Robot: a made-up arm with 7 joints. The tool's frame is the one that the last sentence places. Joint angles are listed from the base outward.
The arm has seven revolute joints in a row. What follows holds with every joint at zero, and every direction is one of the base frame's.
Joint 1 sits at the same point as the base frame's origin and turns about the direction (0.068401, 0.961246, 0.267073).
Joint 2 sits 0.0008 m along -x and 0.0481 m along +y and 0.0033 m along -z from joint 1 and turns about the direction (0.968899, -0.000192, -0.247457).
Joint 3 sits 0.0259 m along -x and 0.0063 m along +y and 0.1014 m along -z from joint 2 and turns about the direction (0.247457, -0.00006, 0.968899).
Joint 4 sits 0.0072 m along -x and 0.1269 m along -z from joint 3 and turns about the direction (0.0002, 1, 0.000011).
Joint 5 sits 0.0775 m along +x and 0.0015 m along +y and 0.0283 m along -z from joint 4 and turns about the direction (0.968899, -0.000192, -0.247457).
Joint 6 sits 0.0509 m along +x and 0.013 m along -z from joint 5 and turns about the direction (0.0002, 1, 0.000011).
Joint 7 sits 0.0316 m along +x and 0.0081 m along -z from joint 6 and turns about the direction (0.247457, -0.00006, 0.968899).
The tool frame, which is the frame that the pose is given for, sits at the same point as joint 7; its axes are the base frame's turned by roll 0, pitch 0.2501 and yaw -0.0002 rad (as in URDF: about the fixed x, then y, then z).
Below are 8 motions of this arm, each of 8 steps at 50 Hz.
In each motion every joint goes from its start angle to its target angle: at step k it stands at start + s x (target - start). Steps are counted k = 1, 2, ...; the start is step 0. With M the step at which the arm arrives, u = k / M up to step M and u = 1 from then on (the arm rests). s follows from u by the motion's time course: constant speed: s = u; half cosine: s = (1 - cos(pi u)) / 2; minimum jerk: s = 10 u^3 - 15 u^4 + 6 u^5.
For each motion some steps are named. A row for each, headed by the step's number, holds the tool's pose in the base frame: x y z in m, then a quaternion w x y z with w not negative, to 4 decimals.
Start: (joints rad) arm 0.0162 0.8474 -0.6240 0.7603 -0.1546 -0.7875 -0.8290
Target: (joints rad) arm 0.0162 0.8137 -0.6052 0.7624 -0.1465 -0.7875 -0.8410
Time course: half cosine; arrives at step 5
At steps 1, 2, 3, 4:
1: 0.0455 0.2428 -0.3004 0.6976 0.1926 0.3333 -0.6043
2: 0.0455 0.2409 -0.3017 0.6988 0.1902 0.3311 -0.6049
3: 0.0455 0.2385 -0.3033 0.7004 0.1872 0.3283 -0.6055
4: 0.0455 0.2366 -0.3046 0.7016 0.1847 0.3261 -0.6060

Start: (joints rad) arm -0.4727 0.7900 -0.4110 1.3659 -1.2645 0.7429 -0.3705
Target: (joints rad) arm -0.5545 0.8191 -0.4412 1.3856 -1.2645 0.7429 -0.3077
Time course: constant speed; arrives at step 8
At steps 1, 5, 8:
1: 0.1319 0.2891 -0.2830 0.6945 -0.3237 0.6074 0.2097
5: 0.1439 0.2917 -0.2752 0.7027 -0.3073 0.6033 0.2186
8: 0.1527 0.2935 -0.2690 0.7087 -0.2952 0.5997 0.2257

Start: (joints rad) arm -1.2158 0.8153 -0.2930 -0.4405 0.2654 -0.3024 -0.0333
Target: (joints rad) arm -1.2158 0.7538 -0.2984 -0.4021 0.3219 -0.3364 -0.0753
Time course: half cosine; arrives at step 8
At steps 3, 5, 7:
3: 0.2457 0.0550 0.0551 0.5465 0.4532 -0.6825 -0.1734
5: 0.2482 0.0517 0.0529 0.5439 0.4574 -0.6809 -0.1767
7: 0.2500 0.0492 0.0513 0.5421 0.4605 -0.6797 -0.1791

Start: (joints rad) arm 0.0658 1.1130 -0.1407 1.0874 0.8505 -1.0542 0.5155
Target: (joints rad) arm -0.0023 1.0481 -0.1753 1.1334 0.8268 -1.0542 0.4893
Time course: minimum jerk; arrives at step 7
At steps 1, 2, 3, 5, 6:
1: 0.0316 0.3583 -0.2070 0.6995 0.6343 0.1735 -0.2799
2: 0.0325 0.3569 -0.2094 0.7023 0.6316 0.1735 -0.2788
3: 0.0341 0.3542 -0.2139 0.7075 0.6267 0.1734 -0.2768
5: 0.0381 0.3481 -0.2234 0.7185 0.6157 0.1729 -0.2733
6: 0.0392 0.3465 -0.2258 0.7212 0.6130 0.1727 -0.2725

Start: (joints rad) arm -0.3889 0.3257 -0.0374 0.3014 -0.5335 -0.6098 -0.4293
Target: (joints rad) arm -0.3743 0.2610 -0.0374 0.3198 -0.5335 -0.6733 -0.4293
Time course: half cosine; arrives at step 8
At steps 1, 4, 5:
1: 0.2253 0.1190 -0.2325 0.9530 -0.0538 -0.2304 -0.1895
4: 0.2225 0.1126 -0.2371 0.9515 -0.0655 -0.2384 -0.1831
5: 0.2214 0.1098 -0.2389 0.9508 -0.0702 -0.2417 -0.1803

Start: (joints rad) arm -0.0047 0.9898 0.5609 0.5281 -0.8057 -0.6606 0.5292
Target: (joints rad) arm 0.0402 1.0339 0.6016 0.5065 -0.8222 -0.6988 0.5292
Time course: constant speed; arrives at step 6
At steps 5, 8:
5: 0.1032 0.3666 -0.0951 0.7772 0.1151 -0.3086 0.5362
8: 0.1021 0.3673 -0.0920 0.7756 0.1179 -0.3144 0.5345

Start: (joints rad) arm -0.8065 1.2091 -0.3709 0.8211 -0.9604 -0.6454 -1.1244
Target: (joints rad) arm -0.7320 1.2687 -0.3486 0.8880 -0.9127 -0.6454 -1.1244
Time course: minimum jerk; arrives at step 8
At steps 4, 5, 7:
4: 0.2526 0.3263 -0.0529 0.8829 0.3012 -0.0651 -0.3545
5: 0.2475 0.3316 -0.0528 0.8848 0.3073 -0.0496 -0.3467
7: 0.2415 0.3376 -0.0525 0.8866 0.3143 -0.0316 -0.3378

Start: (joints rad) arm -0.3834 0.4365 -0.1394 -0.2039 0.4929 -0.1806 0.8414
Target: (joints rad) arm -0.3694 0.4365 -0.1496 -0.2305 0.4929 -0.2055 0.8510
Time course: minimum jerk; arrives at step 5
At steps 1, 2, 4, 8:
1: 0.2182 0.0892 -0.1696 0.8367 0.2775 -0.4079 0.2377
2: 0.2169 0.0885 -0.1694 0.8365 0.2741 -0.4118 0.2356
4: 0.2138 0.0868 -0.1690 0.8359 0.2659 -0.4211 0.2308
8: 0.2136 0.0866 -0.1689 0.8358 0.2651 -0.4219 0.2303

